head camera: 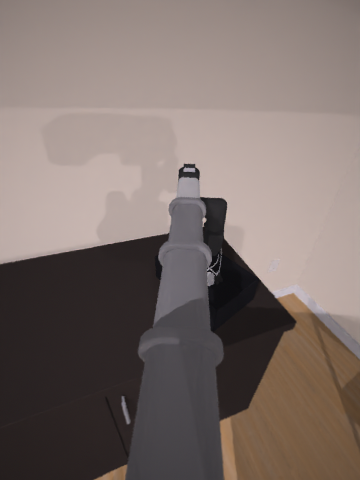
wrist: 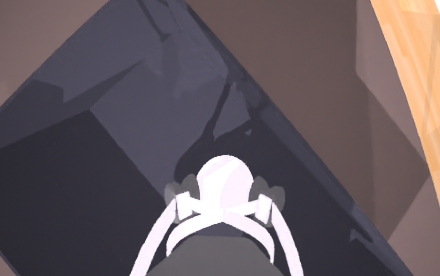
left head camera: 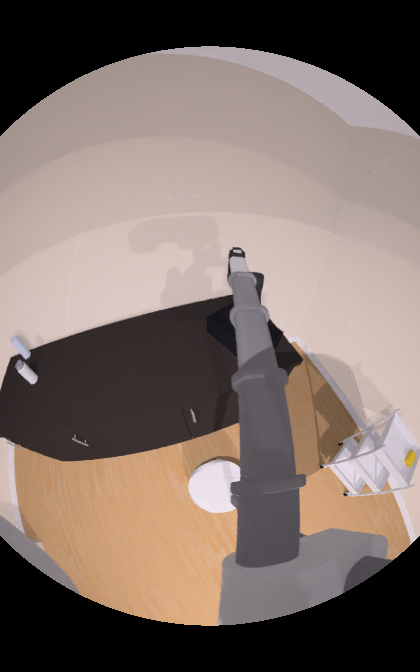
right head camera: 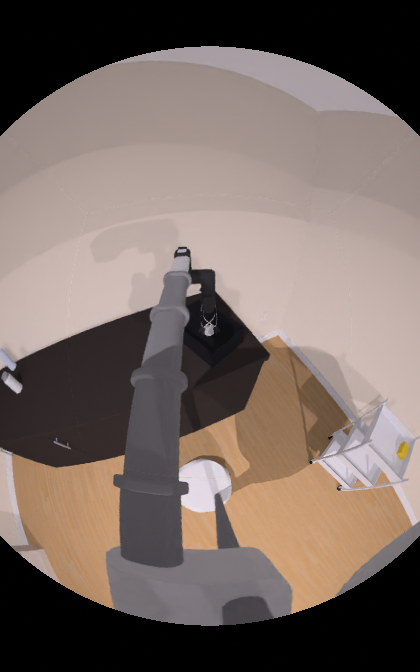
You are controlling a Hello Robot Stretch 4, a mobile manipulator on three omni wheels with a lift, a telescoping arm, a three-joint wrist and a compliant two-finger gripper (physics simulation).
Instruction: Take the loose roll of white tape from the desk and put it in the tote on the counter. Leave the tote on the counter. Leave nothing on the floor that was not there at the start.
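Places are measured from the robot's base along level axes (x ahead, y left, z up), in metres.
Pixels of known places: gripper, fingertip midpoint: (wrist: 224, 191).
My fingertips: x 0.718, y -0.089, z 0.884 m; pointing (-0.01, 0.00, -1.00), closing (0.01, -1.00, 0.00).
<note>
Ahead of a thing's pixels: the offset from my fingertips to its top centre. Level surfaces: height alone.
The white roll of tape @(dx +0.010, dy +0.000, dz +0.026 m) (head camera: 210, 279) (right head camera: 209, 330) (wrist: 225, 175) is between the two fingers of my gripper (right head camera: 209, 327) (wrist: 224, 191), which is shut on it. The gripper points down and holds the roll over the open inside of the black tote @(dx -0.021, dy +0.021, dz +0.098 m) (left head camera: 220, 334) (right head camera: 220, 356) (wrist: 100, 55). How far the roll is above the tote's bottom is hard to tell. The tote stands turned at an angle near the right end of the dark counter @(dz -0.002 m) (head camera: 75, 310) (left head camera: 125, 360) (right head camera: 90, 370). In the head camera view my arm covers much of the tote. The desk cannot be made out in these views.
A pale blue cylinder (left head camera: 20, 346) and a white cylinder (left head camera: 26, 372) stand at the counter's left end. A round white object (left head camera: 212, 487) (right head camera: 205, 487) is in front of the counter. A white cart (right head camera: 387, 430) with a yellow object (left head camera: 410, 458) (right head camera: 403, 450) stands right. A wall is behind the counter.
</note>
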